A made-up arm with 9 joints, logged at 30 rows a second.
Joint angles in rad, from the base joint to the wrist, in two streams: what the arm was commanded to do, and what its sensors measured. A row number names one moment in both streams.
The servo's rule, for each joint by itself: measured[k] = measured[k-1] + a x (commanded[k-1-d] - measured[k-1]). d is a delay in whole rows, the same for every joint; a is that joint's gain. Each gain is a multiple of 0.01, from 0.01 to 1. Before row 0 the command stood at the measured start. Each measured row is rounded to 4 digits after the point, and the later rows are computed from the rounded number. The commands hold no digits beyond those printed.
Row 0, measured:
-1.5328 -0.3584 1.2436 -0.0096 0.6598 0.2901 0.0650 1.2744 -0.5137
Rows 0 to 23, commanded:
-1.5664 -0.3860 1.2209 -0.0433 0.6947 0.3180 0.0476 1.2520 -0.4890
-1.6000 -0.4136 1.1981 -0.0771 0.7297 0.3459 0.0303 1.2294 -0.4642
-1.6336 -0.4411 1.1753 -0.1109 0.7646 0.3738 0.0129 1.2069 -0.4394
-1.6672 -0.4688 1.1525 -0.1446 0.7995 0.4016 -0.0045 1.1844 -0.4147
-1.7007 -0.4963 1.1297 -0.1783 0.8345 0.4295 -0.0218 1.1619 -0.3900
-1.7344 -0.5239 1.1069 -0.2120 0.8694 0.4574 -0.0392 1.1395 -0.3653
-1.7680 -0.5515 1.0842 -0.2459 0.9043 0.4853 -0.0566 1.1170 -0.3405
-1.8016 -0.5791 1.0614 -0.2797 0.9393 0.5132 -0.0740 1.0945 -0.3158
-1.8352 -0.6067 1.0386 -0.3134 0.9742 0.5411 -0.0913 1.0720 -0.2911
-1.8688 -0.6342 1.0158 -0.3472 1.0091 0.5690 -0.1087 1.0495 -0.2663
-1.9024 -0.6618 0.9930 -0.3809 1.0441 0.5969 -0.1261 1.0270 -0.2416
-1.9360 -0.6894 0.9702 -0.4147 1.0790 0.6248 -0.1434 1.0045 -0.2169
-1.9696 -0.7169 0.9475 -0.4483 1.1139 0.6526 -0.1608 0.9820 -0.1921
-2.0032 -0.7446 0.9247 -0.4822 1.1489 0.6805 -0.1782 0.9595 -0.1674
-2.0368 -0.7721 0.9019 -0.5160 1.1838 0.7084 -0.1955 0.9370 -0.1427
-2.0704 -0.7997 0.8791 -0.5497 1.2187 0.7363 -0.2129 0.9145 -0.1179
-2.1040 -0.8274 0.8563 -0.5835 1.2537 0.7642 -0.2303 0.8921 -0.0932
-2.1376 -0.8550 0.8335 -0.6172 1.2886 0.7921 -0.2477 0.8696 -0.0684
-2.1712 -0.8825 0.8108 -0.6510 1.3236 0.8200 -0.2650 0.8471 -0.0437
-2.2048 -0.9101 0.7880 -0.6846 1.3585 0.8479 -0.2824 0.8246 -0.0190
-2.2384 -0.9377 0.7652 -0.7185 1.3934 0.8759 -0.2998 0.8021 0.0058
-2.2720 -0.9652 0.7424 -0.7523 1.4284 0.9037 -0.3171 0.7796 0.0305
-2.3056 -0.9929 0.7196 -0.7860 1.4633 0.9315 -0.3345 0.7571 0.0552
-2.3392 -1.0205 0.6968 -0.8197 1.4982 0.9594 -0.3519 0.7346 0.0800
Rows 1 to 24, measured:
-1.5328 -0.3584 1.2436 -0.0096 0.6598 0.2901 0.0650 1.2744 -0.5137
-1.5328 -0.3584 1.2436 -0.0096 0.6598 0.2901 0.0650 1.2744 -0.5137
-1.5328 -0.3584 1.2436 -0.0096 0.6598 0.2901 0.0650 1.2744 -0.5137
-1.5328 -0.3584 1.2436 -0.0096 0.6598 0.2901 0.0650 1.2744 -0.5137
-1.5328 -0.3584 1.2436 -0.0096 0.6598 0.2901 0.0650 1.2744 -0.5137
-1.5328 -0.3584 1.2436 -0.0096 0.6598 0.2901 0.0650 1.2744 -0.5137
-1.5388 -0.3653 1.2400 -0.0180 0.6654 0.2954 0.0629 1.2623 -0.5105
-1.5498 -0.3774 1.2333 -0.0328 0.6757 0.3050 0.0590 1.2445 -0.5045
-1.5649 -0.3933 1.2240 -0.0523 0.6899 0.3181 0.0535 1.2242 -0.4960
-1.5833 -0.4122 1.2126 -0.0754 0.7074 0.3340 0.0465 1.2027 -0.4854
-1.6044 -0.4332 1.1993 -0.1011 0.7277 0.3521 0.0383 1.1807 -0.4730
-1.6278 -0.4559 1.1845 -0.1288 0.7504 0.3721 0.0290 1.1585 -0.4590
-1.6530 -0.4798 1.1685 -0.1581 0.7750 0.3936 0.0187 1.1361 -0.4436
-1.6797 -0.5046 1.1514 -0.1885 0.8013 0.4163 0.0076 1.1136 -0.4270
-1.7077 -0.5301 1.1334 -0.2197 0.8290 0.4400 -0.0043 1.0911 -0.4093
-1.7367 -0.5561 1.1146 -0.2516 0.8578 0.4645 -0.0168 1.0686 -0.3907
-1.7665 -0.5825 1.0951 -0.2839 0.8876 0.4897 -0.0299 1.0461 -0.3713
-1.7970 -0.6092 1.0751 -0.3166 0.9182 0.5154 -0.0435 1.0236 -0.3512
-1.8281 -0.6361 1.0547 -0.3495 0.9495 0.5415 -0.0576 1.0011 -0.3305
-1.8596 -0.6632 1.0339 -0.3827 0.9814 0.5679 -0.0721 0.9786 -0.3093
-1.8915 -0.6904 1.0128 -0.4160 1.0138 0.5946 -0.0869 0.9561 -0.2876
-1.9237 -0.7177 0.9914 -0.4494 1.0466 0.6215 -0.1020 0.9336 -0.2655
-1.9562 -0.7451 0.9698 -0.4829 1.0797 0.6486 -0.1174 0.9112 -0.2431
-1.9889 -0.7726 0.9480 -0.5165 1.1131 0.6759 -0.1330 0.8887 -0.2204
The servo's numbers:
d 6
a 0.18 0.25 0.16 0.25 0.16 0.19 0.12 0.54 0.13

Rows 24 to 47, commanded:
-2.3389 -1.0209 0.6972 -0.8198 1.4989 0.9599 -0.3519 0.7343 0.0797
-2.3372 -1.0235 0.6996 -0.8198 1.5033 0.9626 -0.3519 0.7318 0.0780
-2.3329 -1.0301 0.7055 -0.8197 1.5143 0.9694 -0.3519 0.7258 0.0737
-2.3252 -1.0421 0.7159 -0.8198 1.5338 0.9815 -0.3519 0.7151 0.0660
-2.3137 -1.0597 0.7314 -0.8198 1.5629 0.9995 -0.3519 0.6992 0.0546
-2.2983 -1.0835 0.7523 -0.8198 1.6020 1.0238 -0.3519 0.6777 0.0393
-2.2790 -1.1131 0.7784 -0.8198 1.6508 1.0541 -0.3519 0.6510 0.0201
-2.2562 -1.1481 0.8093 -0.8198 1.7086 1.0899 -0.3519 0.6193 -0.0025
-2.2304 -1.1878 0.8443 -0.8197 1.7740 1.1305 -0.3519 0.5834 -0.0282
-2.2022 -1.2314 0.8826 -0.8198 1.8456 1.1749 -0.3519 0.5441 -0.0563
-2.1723 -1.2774 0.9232 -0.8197 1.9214 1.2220 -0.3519 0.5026 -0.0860
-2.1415 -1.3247 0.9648 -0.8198 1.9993 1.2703 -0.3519 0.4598 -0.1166
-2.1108 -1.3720 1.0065 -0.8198 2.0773 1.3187 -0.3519 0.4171 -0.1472
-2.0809 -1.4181 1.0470 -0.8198 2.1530 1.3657 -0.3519 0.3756 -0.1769
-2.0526 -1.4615 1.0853 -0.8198 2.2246 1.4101 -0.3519 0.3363 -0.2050
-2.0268 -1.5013 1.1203 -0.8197 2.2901 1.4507 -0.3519 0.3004 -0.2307
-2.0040 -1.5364 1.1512 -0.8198 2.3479 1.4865 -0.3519 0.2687 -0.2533
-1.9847 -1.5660 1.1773 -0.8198 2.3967 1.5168 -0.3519 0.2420 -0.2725
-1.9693 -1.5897 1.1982 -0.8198 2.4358 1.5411 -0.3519 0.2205 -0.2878
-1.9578 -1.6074 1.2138 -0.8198 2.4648 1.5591 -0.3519 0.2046 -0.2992
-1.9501 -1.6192 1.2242 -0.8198 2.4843 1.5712 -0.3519 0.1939 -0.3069
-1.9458 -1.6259 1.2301 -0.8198 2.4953 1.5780 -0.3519 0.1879 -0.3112
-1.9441 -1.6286 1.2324 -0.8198 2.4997 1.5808 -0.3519 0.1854 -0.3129
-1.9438 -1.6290 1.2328 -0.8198 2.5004 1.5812 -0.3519 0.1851 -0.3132
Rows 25 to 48, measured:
-2.0217 -0.8001 0.9260 -0.5501 1.1468 0.7033 -0.1488 0.8662 -0.1974
-2.0547 -0.8276 0.9039 -0.5837 1.1807 0.7308 -0.1648 0.8437 -0.1742
-2.0878 -0.8551 0.8817 -0.6174 1.2147 0.7584 -0.1810 0.8212 -0.1508
-2.1210 -0.8826 0.8594 -0.6511 1.2489 0.7860 -0.1973 0.7987 -0.1272
-2.1542 -0.9102 0.8370 -0.6848 1.2832 0.8136 -0.2138 0.7762 -0.1035
-2.1875 -0.9378 0.8146 -0.7185 1.3176 0.8413 -0.2304 0.7537 -0.0796
-2.2148 -0.9586 0.7958 -0.7438 1.3466 0.8638 -0.2450 0.7432 -0.0589
-2.2368 -0.9748 0.7804 -0.7628 1.3717 0.8826 -0.2578 0.7370 -0.0411
-2.2541 -0.9886 0.7684 -0.7770 1.3945 0.8991 -0.2691 0.7310 -0.0262
-2.2669 -1.0020 0.7600 -0.7877 1.4168 0.9148 -0.2790 0.7224 -0.0142
-2.2753 -1.0164 0.7554 -0.7957 1.4402 0.9309 -0.2877 0.7099 -0.0053
-2.2794 -1.0332 0.7549 -0.8017 1.4661 0.9486 -0.2954 0.6925 0.0005
-2.2793 -1.0532 0.7587 -0.8062 1.4957 0.9686 -0.3022 0.6701 0.0030
-2.2751 -1.0769 0.7668 -0.8096 1.5298 0.9916 -0.3082 0.6427 0.0023
-2.2671 -1.1046 0.7792 -0.8121 1.5689 1.0180 -0.3134 0.6107 -0.0017
-2.2554 -1.1363 0.7957 -0.8140 1.6132 1.0478 -0.3180 0.5747 -0.0088
-2.2404 -1.1716 0.8161 -0.8154 1.6625 1.0809 -0.3221 0.5358 -0.0188
-2.2226 -1.2099 0.8399 -0.8165 1.7164 1.1169 -0.3257 0.4948 -0.0315
-2.2025 -1.2504 0.8666 -0.8173 1.7741 1.1552 -0.3288 0.4528 -0.0465
-2.1806 -1.2923 0.8955 -0.8179 1.8347 1.1952 -0.3316 0.4111 -0.0635
-2.1576 -1.3346 0.9259 -0.8184 1.8971 1.2360 -0.3340 0.3707 -0.0819
-2.1341 -1.3763 0.9570 -0.8187 1.9600 1.2768 -0.3361 0.3327 -0.1012
-2.1107 -1.4163 0.9881 -0.8190 2.0221 1.3166 -0.3380 0.2981 -0.1210
-2.0880 -1.4537 1.0184 -0.8192 2.0820 1.3546 -0.3397 0.2678 -0.1407

